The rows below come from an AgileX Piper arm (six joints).
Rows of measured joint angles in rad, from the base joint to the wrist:
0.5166 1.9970 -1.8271 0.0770 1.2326 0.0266
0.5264 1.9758 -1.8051 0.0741 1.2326 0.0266
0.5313 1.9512 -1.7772 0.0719 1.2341 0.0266
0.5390 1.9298 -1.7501 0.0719 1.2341 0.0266
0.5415 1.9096 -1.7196 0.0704 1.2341 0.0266
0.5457 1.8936 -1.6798 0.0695 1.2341 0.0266
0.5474 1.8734 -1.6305 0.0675 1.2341 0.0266
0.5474 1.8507 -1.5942 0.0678 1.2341 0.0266
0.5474 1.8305 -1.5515 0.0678 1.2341 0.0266
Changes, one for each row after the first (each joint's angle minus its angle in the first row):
0.0098 -0.0212 0.0220 -0.0029 0.0000 0.0000
0.0147 -0.0458 0.0499 -0.0051 0.0015 0.0000
0.0224 -0.0672 0.0770 -0.0051 0.0015 0.0000
0.0249 -0.0874 0.1075 -0.0066 0.0015 0.0000
0.0291 -0.1034 0.1473 -0.0075 0.0015 0.0000
0.0308 -0.1236 0.1966 -0.0095 0.0015 0.0000
0.0308 -0.1463 0.2329 -0.0092 0.0015 0.0000
0.0308 -0.1665 0.2756 -0.0092 0.0015 0.0000

